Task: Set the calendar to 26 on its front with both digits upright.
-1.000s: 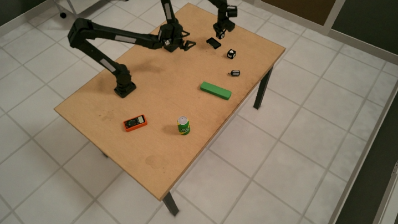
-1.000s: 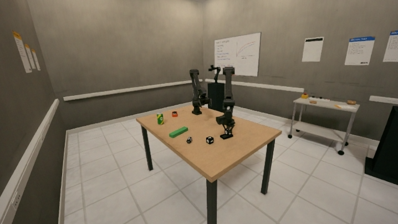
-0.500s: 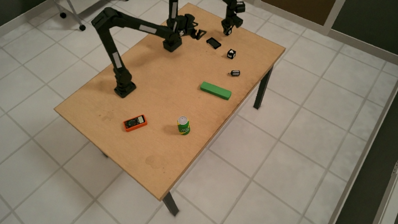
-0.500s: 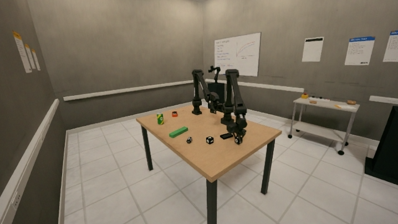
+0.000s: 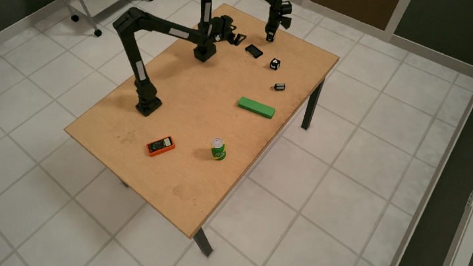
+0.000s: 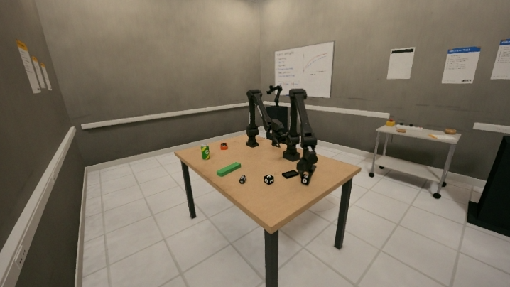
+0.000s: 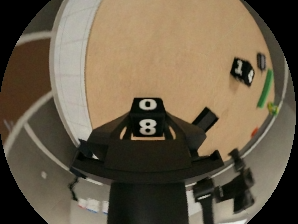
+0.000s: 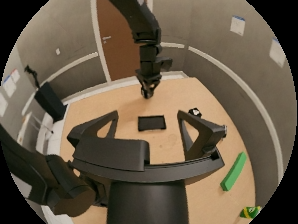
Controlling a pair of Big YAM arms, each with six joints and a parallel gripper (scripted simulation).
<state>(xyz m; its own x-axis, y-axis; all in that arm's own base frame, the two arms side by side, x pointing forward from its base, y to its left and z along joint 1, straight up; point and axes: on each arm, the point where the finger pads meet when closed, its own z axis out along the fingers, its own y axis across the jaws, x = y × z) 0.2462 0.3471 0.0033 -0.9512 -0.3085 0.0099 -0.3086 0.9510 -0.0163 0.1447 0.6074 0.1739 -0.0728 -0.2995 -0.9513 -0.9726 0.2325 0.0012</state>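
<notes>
Now: left hand 18 cm to the left of the black calendar cube, 14 cm short of it and 2 cm above it.
</notes>
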